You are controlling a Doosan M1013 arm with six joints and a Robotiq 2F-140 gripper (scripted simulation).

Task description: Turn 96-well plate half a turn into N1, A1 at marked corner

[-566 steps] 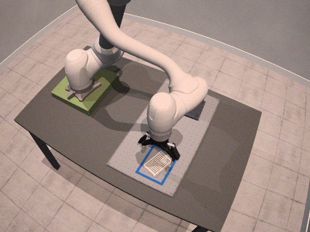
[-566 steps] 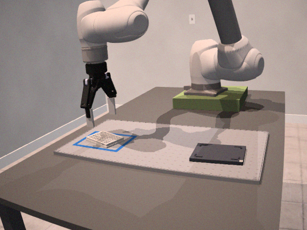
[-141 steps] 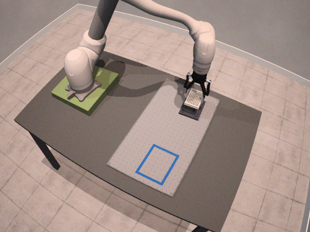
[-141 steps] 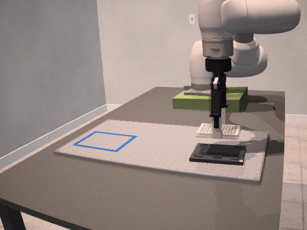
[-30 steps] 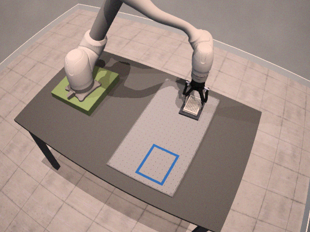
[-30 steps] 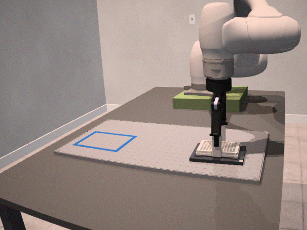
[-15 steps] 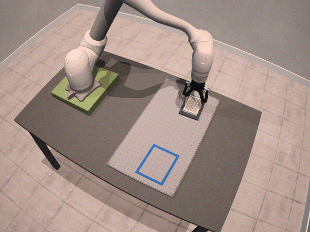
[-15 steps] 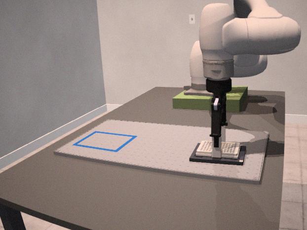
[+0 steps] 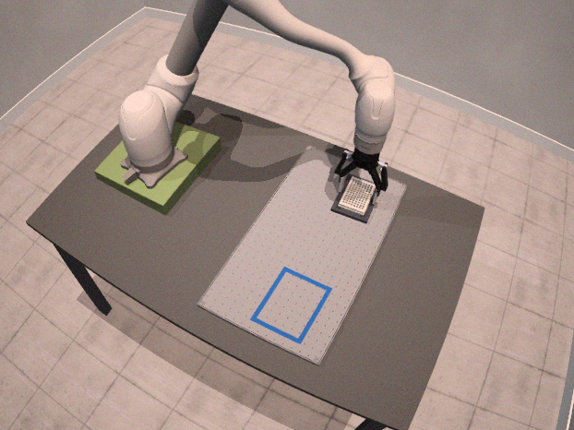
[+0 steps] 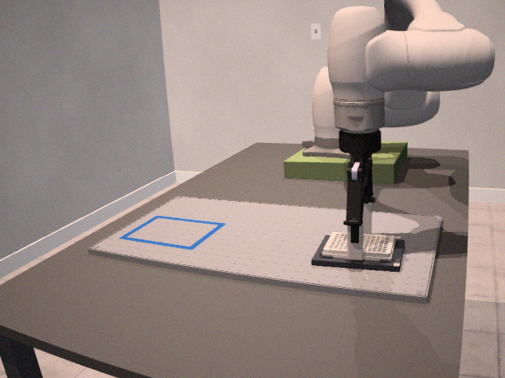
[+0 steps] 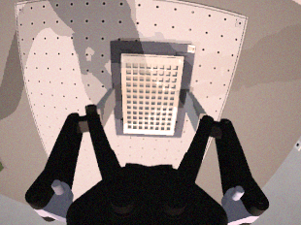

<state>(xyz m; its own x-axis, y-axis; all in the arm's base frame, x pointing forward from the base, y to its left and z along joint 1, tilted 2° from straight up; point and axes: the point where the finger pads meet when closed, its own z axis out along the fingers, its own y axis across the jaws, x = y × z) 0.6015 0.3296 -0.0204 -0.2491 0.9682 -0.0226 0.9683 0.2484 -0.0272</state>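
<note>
My hand is 2 cm above the white 96-well plate. The rest, counted from my hand: pale A1 mark: 9 cm to the left, 3 cm below, 3 cm ahead; then dark plate nest N1: 3 cm below.
</note>
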